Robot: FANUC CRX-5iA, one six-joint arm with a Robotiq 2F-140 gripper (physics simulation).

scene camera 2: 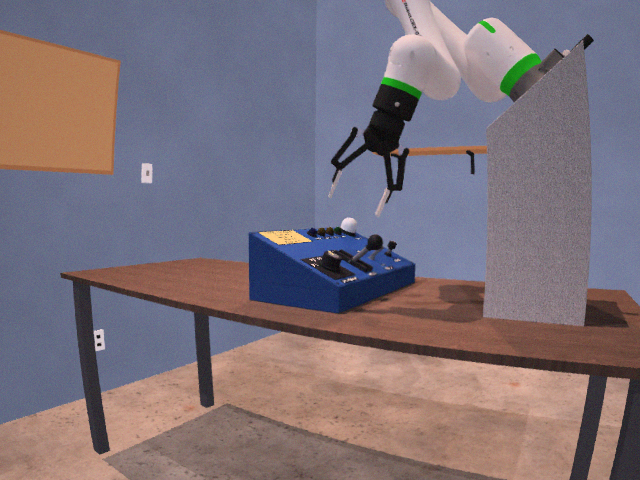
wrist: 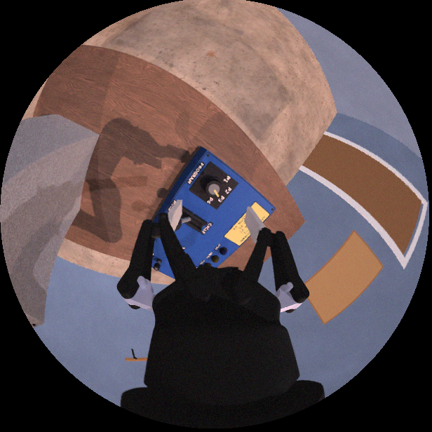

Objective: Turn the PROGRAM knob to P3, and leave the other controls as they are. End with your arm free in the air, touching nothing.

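Places are measured from the arm's base along level axes (x down, y back, z left), in metres.
Pixels of known places: gripper, fingertip midpoint: [scene camera 2: 353,205]; arm's base, link origin: [scene camera 2: 543,98].
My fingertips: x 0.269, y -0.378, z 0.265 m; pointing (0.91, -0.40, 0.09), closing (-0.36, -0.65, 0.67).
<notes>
For each thing: its middle in the pictures, then the offset to it from my fingertips. "*": a spot on its surface instead. Level surfaces: height alone.
- black PROGRAM knob, body centre: [scene camera 2: 331,259] dx +0.126, dy -0.052, dz +0.017 m
- small toggle, surface spot: [scene camera 2: 391,245] * dx +0.113, dy -0.117, dz -0.325 m
- white dome, surface spot: [scene camera 2: 348,225] * dx +0.055, dy -0.262, dz -0.292 m
- table, surface height: dx +0.234 m
The black PROGRAM knob [scene camera 2: 331,260] [wrist: 214,189] sits on the sloped face of the blue control box [scene camera 2: 289,286] [wrist: 247,196]. In the wrist view its pale pointer line is directed at the P3 label [wrist: 221,198]. My gripper [scene camera 2: 355,204] [wrist: 214,210] is open with nothing between its fingers. It hangs in the air above the box, apart from the knob and the other controls.
A ball-topped lever [scene camera 2: 374,241] stands beside the knob, with a small toggle [scene camera 2: 391,245] beyond it. A white dome [scene camera 2: 348,225] and several small buttons [scene camera 2: 321,231] line the upper part. The grey pedestal [scene camera 2: 537,206] [wrist: 45,165] stands on the table [scene camera 2: 170,273].
</notes>
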